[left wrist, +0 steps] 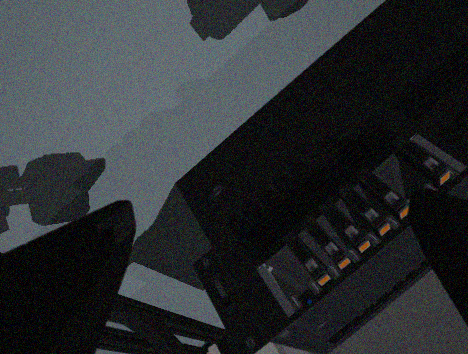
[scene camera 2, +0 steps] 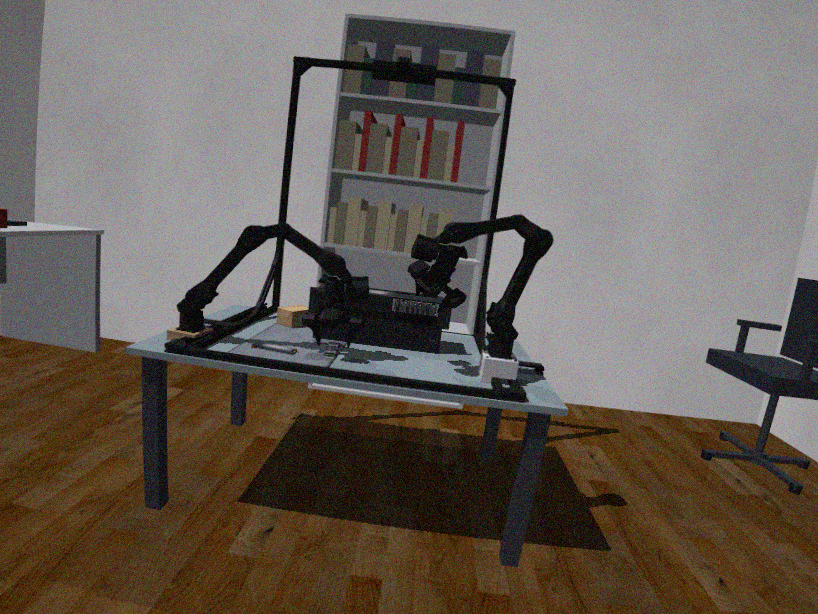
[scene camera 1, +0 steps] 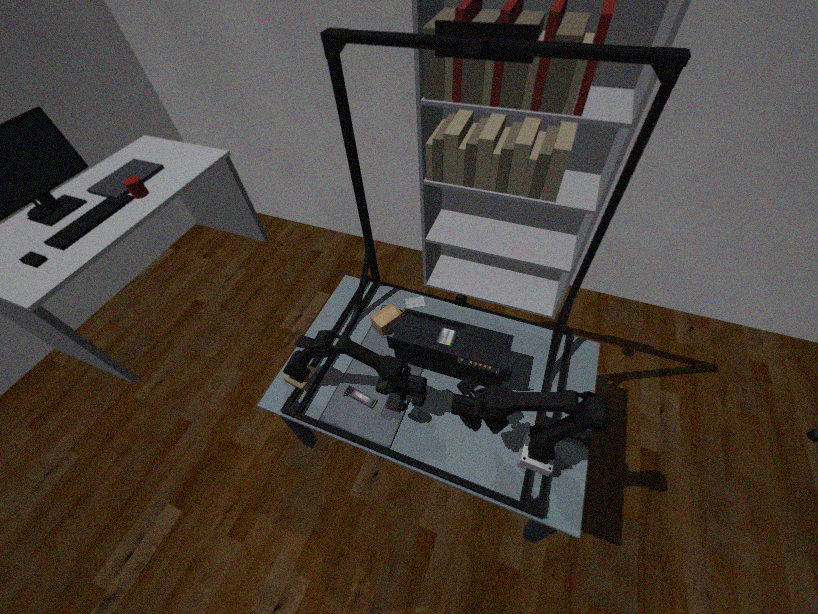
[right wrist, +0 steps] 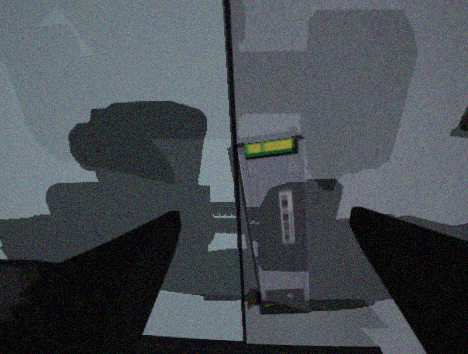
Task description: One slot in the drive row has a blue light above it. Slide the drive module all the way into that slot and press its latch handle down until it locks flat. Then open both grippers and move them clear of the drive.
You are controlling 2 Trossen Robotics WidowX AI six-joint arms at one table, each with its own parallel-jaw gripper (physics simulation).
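Seen in the pictures: left gripper, fingertip midpoint: (left wrist: 271, 208) (scene camera 2: 427, 303); right gripper, fingertip midpoint: (scene camera 2: 333, 346) (scene camera 1: 404, 398) (right wrist: 264, 217); left arm's base, origin of the base link: (scene camera 2: 499, 355) (scene camera 1: 539, 451); right arm's base, origin of the base link: (scene camera 2: 190, 329) (scene camera 1: 300, 373).
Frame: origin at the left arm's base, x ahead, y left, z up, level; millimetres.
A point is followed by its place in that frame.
The grey drive module (right wrist: 283, 228) (scene camera 1: 360, 397) lies flat on the table, its green and yellow connector end (right wrist: 271, 147) {y 10, x 506, z -66 mm} pointing away from my right wrist camera. My right gripper (right wrist: 264, 217) {y -22, x 503, z -49 mm} (scene camera 1: 404, 392) {y -22, x 503, z -49 mm} (scene camera 2: 336, 307) is open and empty, hovering over the module with a finger on each side of it. The black chassis (left wrist: 303, 140) {y -193, x 292, z -8 mm} (scene camera 1: 449, 344) {y -225, x 396, z 103 mm} (scene camera 2: 388, 323) {y -190, x 358, z 11 mm} holds a row of drives with orange tabs. The slot (left wrist: 287, 272) at the row's end is empty, and a small blue light (left wrist: 309, 300) {y -196, x 215, z 99 mm} shines beside it. My left gripper (scene camera 1: 476, 419) (scene camera 2: 440, 286) is open and empty, above the chassis front.
A tan block (scene camera 1: 386, 317) {y -327, x 722, z -12 mm} (scene camera 2: 292, 316) {y -271, x 720, z -30 mm} lies beside the chassis. A white block (scene camera 1: 536, 465) {y 48, x 0, z 0 mm} (scene camera 2: 498, 367) {y 50, x 6, z -23 mm} sits by the left arm's base. A black frame (scene camera 1: 352, 152) {y -535, x 876, z 619 mm} (scene camera 2: 287, 183) {y -534, x 873, z 460 mm} stands around the table, and a bookshelf (scene camera 1: 433, 201) stands behind it.
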